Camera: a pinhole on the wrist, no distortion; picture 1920 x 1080 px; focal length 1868.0 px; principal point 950.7 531.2 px. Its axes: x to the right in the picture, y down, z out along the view. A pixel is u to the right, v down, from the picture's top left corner.
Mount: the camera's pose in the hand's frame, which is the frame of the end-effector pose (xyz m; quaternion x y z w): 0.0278 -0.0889 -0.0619 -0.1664 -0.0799 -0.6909 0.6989
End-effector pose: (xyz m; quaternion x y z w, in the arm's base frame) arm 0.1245 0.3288 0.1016 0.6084 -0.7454 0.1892 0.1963
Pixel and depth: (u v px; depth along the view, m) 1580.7 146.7 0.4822
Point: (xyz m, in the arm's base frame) 0.1714 0.0846 -0.2870
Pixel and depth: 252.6 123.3 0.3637
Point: -0.0495 0.2449 -0.1166
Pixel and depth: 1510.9 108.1 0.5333
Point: 0.1513 0.0755 -0.3380
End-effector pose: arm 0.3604 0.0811 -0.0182 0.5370 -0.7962 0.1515 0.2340
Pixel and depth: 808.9 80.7 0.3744
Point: 0.2435 -0.0211 -0.2709
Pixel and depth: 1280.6 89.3 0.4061
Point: 0.3065 -0.0852 -0.3255
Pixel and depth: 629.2 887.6 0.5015
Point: 0.0765 -0.1773 -0.2282
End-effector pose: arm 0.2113 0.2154 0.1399 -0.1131 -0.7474 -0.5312 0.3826
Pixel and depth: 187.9 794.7 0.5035
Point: 0.1189 0.5819 0.3930
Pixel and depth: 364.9 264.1 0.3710
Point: 0.1730 0.4932 0.2195
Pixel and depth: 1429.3 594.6 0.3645
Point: -0.0164 0.4451 0.1190
